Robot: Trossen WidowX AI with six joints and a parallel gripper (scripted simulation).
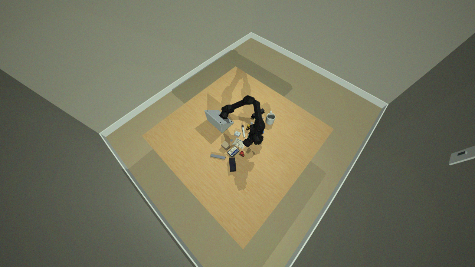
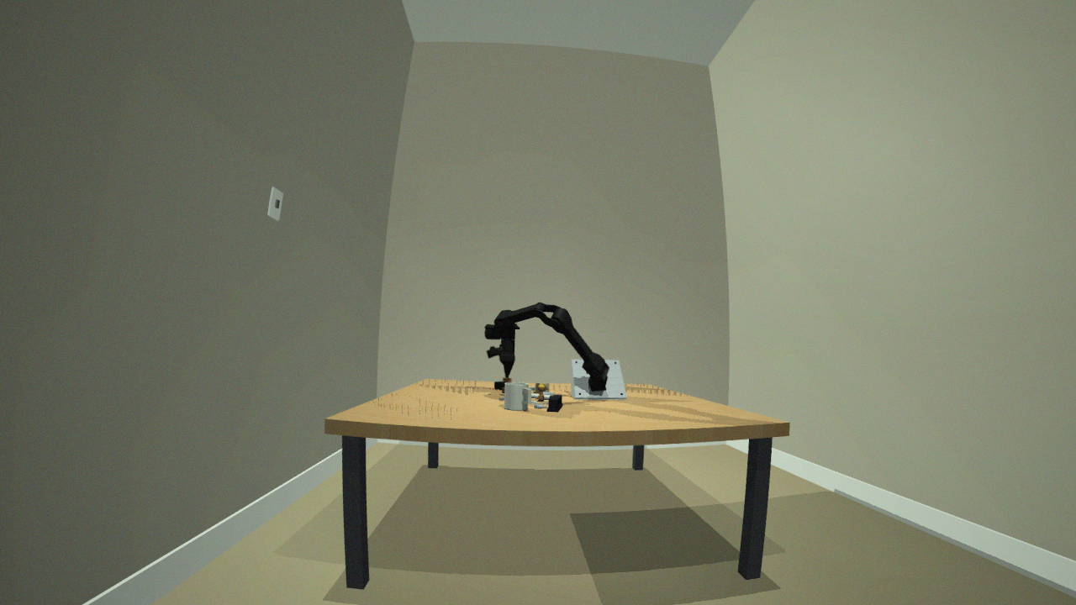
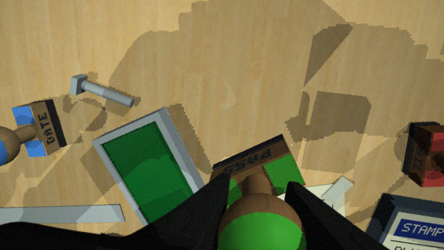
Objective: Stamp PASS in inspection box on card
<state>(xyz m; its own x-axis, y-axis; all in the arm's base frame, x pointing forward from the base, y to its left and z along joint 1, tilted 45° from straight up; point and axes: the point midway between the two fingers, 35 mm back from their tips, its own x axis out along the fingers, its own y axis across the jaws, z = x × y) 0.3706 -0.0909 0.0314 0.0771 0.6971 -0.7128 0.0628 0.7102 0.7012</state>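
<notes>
Right now the green ink pad is 4 cm behind my gripper tip, 7 cm to the left of it and 8 cm below it. Round my gripper tip: card (10 cm behind, 5 cm to the right, 8 cm below); then red stamp (1 cm behind, 13 cm to the right, 6 cm below); then pass stamp (right at my gripper tip).
</notes>
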